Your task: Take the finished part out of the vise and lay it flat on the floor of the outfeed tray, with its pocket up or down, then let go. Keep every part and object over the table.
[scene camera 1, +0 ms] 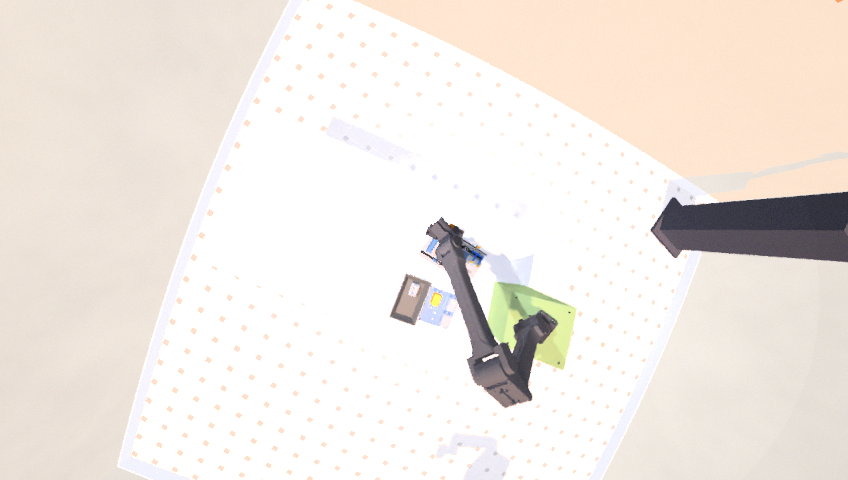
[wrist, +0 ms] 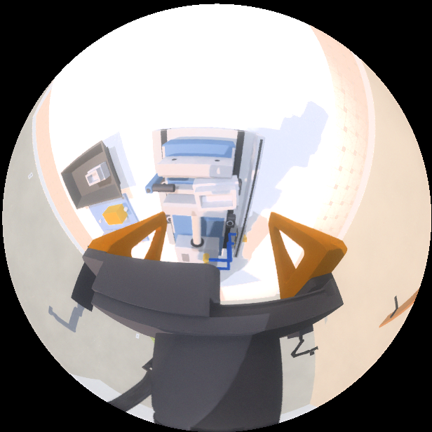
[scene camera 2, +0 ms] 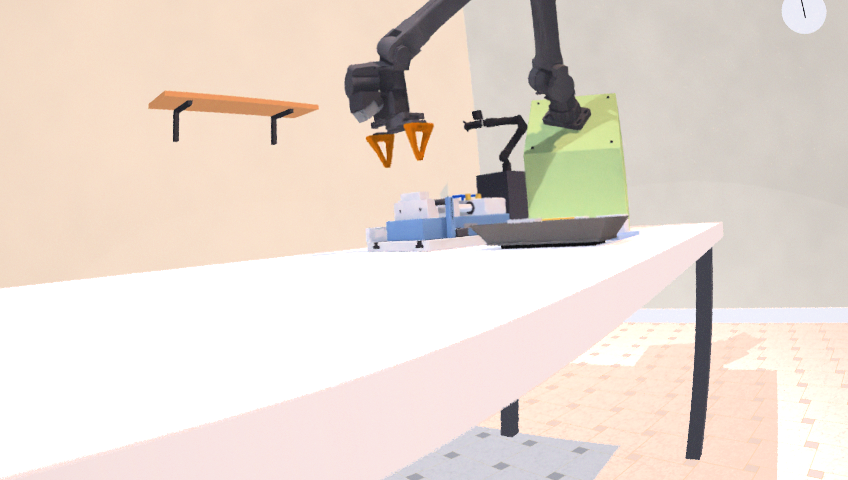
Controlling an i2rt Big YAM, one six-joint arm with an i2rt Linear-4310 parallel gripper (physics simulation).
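Places are measured from the arm's base along level axes (x ahead, y left, z up), in metres.
Pixels of known places: gripper, fingertip midpoint: (scene camera 2: 403,164); arm's base at its link origin: (scene camera 1: 541,326) (scene camera 2: 567,118).
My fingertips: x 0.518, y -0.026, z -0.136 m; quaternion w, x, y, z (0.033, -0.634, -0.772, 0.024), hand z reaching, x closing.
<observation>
Ahead of a thing's pixels: the offset from my fingertips to its middle.
The vise @(0.094 m back, 0.017 m left, 0.126 m down) (scene camera 1: 431,245) (scene camera 2: 416,228) (wrist: 200,148) has a blue body, pale jaws and a dark-gripped handle (wrist: 162,188). The finished part (wrist: 215,185), a pale grey block, sits at the right end of the jaws in the wrist view, its pocket facing up. My gripper (scene camera 2: 404,161) (wrist: 217,217) is open and empty, pointing down, and hangs above the vise, apart from it. The outfeed tray (scene camera 1: 406,307) (scene camera 2: 553,231) (wrist: 90,194) is grey-brown with sloping walls. A small pale grey part @(0.053 m back, 0.282 m left, 0.146 m down) (scene camera 1: 413,289) (wrist: 97,173) lies in it. In scene camera 1 the arm hides much of the vise.
A blue plate @(0.227 m back, 0.280 m left, 0.171 m down) (scene camera 1: 429,312) with a yellow block @(0.173 m back, 0.251 m left, 0.149 m down) (scene camera 1: 436,299) (wrist: 115,214) lies next to the tray. Blue tubing (wrist: 230,250) stands by the vise's near end in the wrist view. A tall green housing (scene camera 1: 562,327) (scene camera 2: 574,184) stands behind the tray in scene camera 2.
</observation>
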